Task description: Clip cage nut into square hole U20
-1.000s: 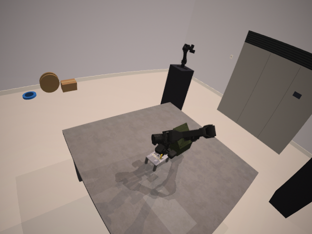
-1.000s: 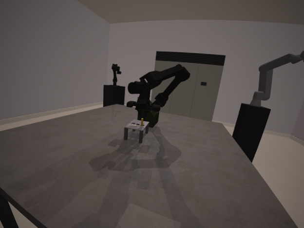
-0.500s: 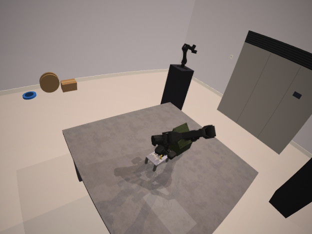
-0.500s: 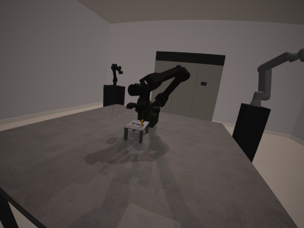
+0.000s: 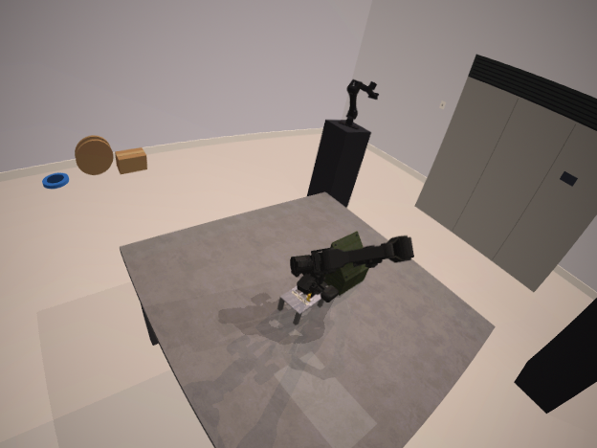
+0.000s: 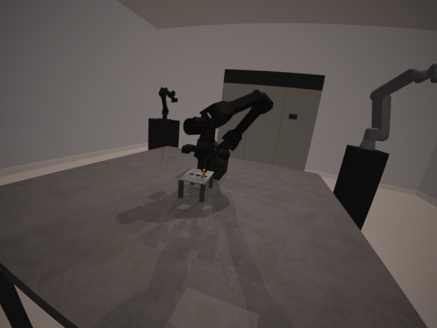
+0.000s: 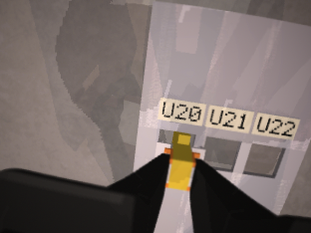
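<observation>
My gripper tip is 10 mm above the yellow cage nut.
</observation>
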